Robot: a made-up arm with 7 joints. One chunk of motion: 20 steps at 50 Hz.
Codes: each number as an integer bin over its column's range. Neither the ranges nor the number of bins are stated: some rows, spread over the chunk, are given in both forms.
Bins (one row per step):
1: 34 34 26 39 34 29
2: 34 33 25 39 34 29
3: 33 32 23 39 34 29
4: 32 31 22 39 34 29
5: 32 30 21 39 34 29
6: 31 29 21 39 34 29
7: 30 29 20 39 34 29
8: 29 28 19 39 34 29
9: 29 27 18 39 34 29
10: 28 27 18 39 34 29
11: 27 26 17 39 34 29
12: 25 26 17 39 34 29
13: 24 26 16 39 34 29
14: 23 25 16 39 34 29
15: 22 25 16 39 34 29
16: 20 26 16 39 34 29
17: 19 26 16 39 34 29
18: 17 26 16 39 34 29
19: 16 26 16 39 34 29
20: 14 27 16 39 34 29
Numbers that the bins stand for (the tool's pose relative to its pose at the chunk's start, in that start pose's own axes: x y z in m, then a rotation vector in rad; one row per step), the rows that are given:
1: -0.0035 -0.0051 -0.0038 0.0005 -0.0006 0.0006
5: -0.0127 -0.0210 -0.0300 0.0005 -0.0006 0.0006
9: -0.0265 -0.0329 -0.0457 0.0005 -0.0006 0.0006
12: -0.0449 -0.0368 -0.0510 0.0005 -0.0006 0.0006
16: -0.0679 -0.0368 -0.0562 0.0005 -0.0006 0.0006
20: -0.0956 -0.0329 -0.0562 0.0005 -0.0006 0.0006
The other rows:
2: -0.0035 -0.0090 -0.0090 0.0005 -0.0006 0.0006
3: -0.0081 -0.0130 -0.0195 0.0005 -0.0006 0.0006
4: -0.0127 -0.0170 -0.0248 0.0005 -0.0006 0.0006
6: -0.0173 -0.0249 -0.0300 0.0005 -0.0006 0.0006
7: -0.0219 -0.0249 -0.0352 0.0005 -0.0006 0.0006
8: -0.0265 -0.0289 -0.0405 0.0005 -0.0006 0.0006
10: -0.0311 -0.0329 -0.0457 0.0005 -0.0006 0.0006
11: -0.0357 -0.0368 -0.0510 0.0005 -0.0006 0.0006
13: -0.0495 -0.0368 -0.0562 0.0005 -0.0006 0.0006
14: -0.0541 -0.0408 -0.0562 0.0005 -0.0006 0.0006
15: -0.0587 -0.0408 -0.0562 0.0005 -0.0006 0.0006
17: -0.0725 -0.0368 -0.0562 0.0005 -0.0006 0.0006
18: -0.0817 -0.0368 -0.0562 0.0005 -0.0006 0.0006
19: -0.0863 -0.0368 -0.0562 0.0005 -0.0006 0.0006

